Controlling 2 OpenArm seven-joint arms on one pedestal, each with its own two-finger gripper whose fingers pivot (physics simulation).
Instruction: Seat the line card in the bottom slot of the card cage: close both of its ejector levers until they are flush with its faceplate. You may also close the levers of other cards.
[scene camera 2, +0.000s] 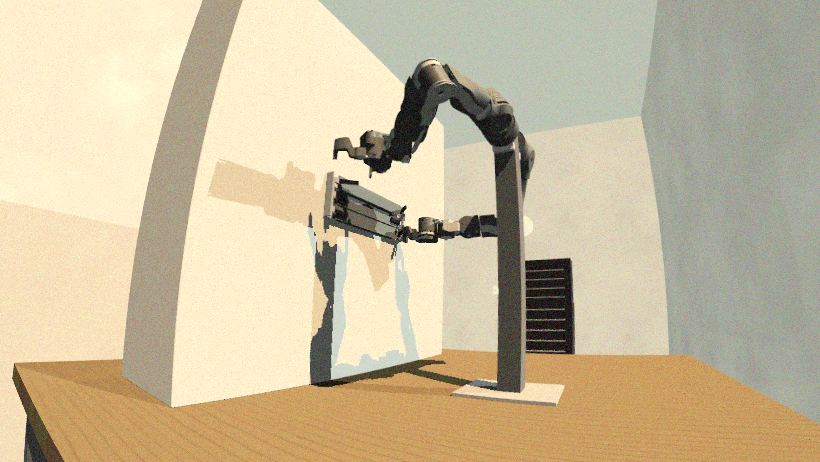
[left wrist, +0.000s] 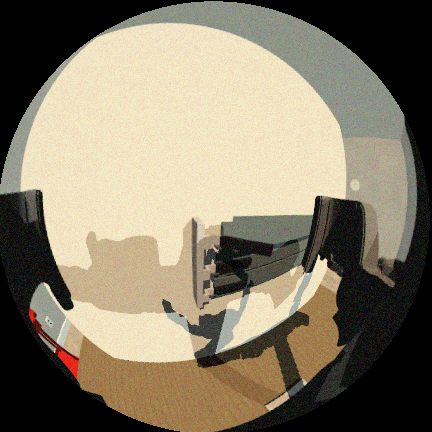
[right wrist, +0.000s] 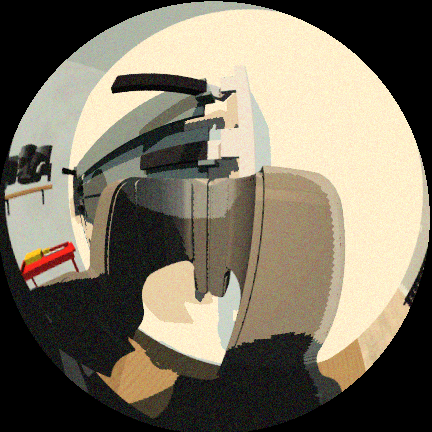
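Note:
The card cage (scene camera 2: 329, 196) (left wrist: 198, 270) (right wrist: 244, 130) is mounted on the pale wall, with grey cards stacked in it. A top dark ejector lever (left wrist: 250, 246) (right wrist: 157, 82) sticks outward. A lower dark lever (right wrist: 172, 156) shows just above the right fingers in the right wrist view. The bottom card's lever at that end is hidden behind the fingers; whether its levers are flush I cannot tell. My right gripper (scene camera 2: 403, 234) (right wrist: 207, 235) is shut and empty, close by the lower right end of the cage. My left gripper (scene camera 2: 352, 166) (left wrist: 187, 287) is open and empty, above the cage's left end.
The pale wall (scene camera 2: 252, 309) stands on the wooden floor (scene camera 2: 372, 427). The pedestal post (scene camera 2: 510, 286) is right of the cage. A dark slatted cabinet (scene camera 2: 549, 304) stands behind it. A red table (right wrist: 50, 259) with a yellow item shows in the right wrist view.

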